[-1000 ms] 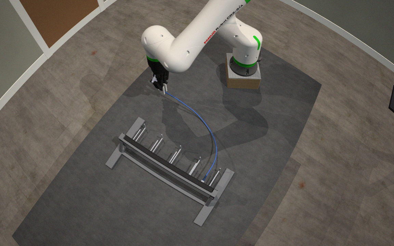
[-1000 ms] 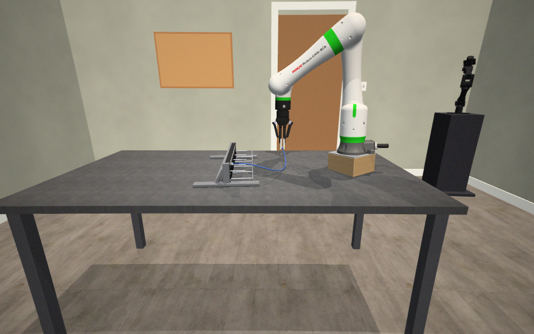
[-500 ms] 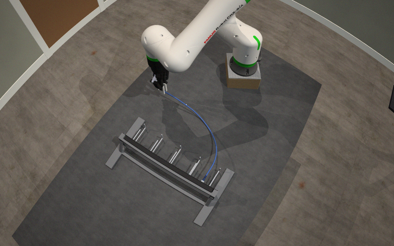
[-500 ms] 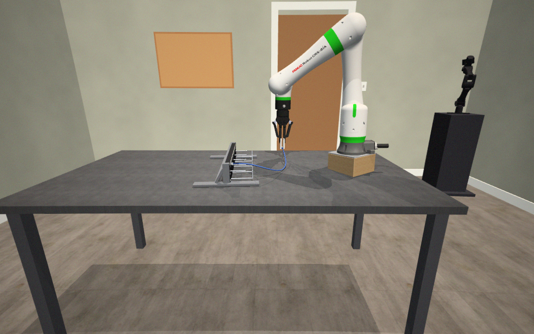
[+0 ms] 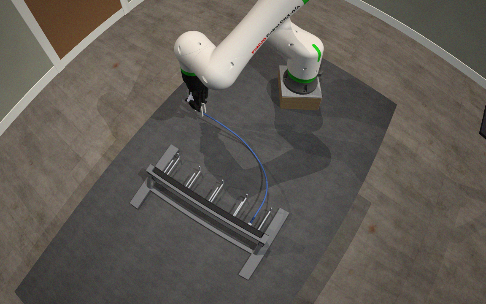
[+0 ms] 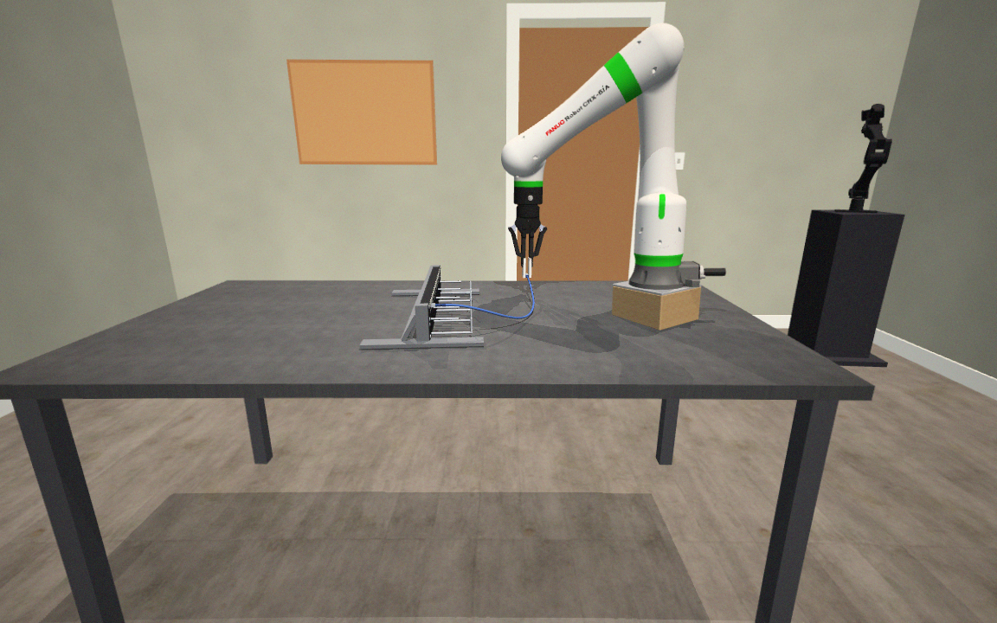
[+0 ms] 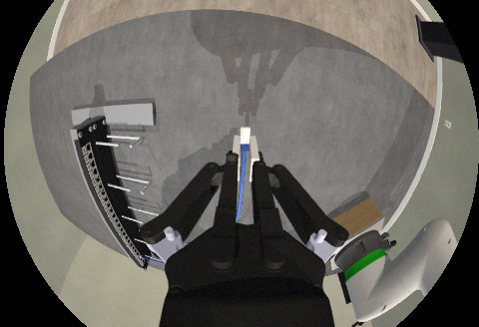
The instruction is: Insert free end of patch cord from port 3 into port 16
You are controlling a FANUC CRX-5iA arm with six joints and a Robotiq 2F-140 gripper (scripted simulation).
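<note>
The plug is 1 cm to the right of my hand and 3 cm below it.
</note>
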